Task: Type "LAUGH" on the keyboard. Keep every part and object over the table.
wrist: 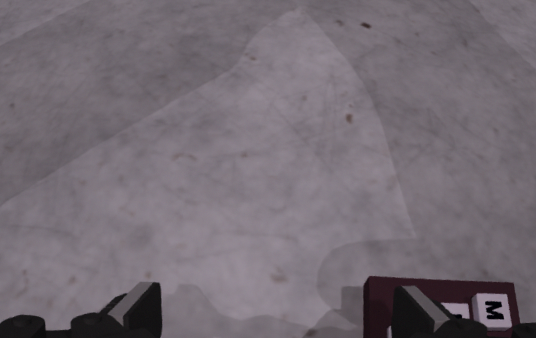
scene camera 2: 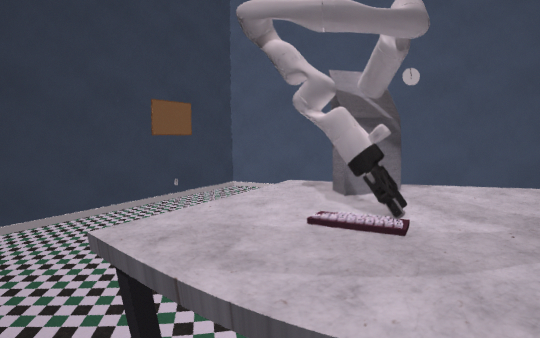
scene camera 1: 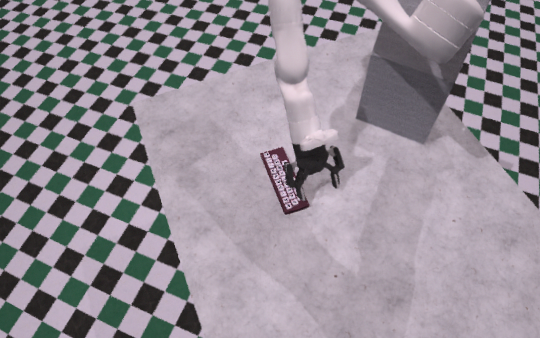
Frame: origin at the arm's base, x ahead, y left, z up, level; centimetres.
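Seen in the pictures: gripper, fingertip midpoint: (wrist: 277, 312) (scene camera 2: 402, 211) (scene camera 1: 319, 193); arm's base, origin of the base link: (scene camera 2: 370, 88).
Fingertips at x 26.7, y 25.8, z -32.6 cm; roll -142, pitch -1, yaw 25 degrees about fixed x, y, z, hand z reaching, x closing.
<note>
Offsets run from my fingertips to a thing's middle. Level surfaces: height alone.
A dark red keyboard {dx +9.0, dy -4.7, dz -0.9 cm} (scene camera 1: 276, 179) (scene camera 2: 357, 222) (wrist: 378, 300) with white letter keys lies flat on the table. My gripper (scene camera 1: 319, 192) (scene camera 2: 400, 209) (wrist: 277, 312) is open and empty. In scene camera 1 one finger is over the near right part of the keyboard and the other is off its right side, above the table. In the wrist view the right finger overlaps the keyboard's corner, beside a key marked M {dx +7.8, dy +3.5, dz -0.3 cm} (wrist: 492, 311). A partly covered key shows beside it. The arm and gripper hide part of the keys in scene camera 1. The letters in scene camera 2 are too small to read.
The grey stone-like table {dz -1.8 cm} (scene camera 1: 240, 280) (scene camera 2: 225, 270) carries the keyboard. A grey pedestal (scene camera 1: 400, 95) (scene camera 2: 345, 175) stands behind the gripper, below the arm's base. The table's left edge borders a chequered floor (scene camera 1: 75, 200) (scene camera 2: 50, 260).
</note>
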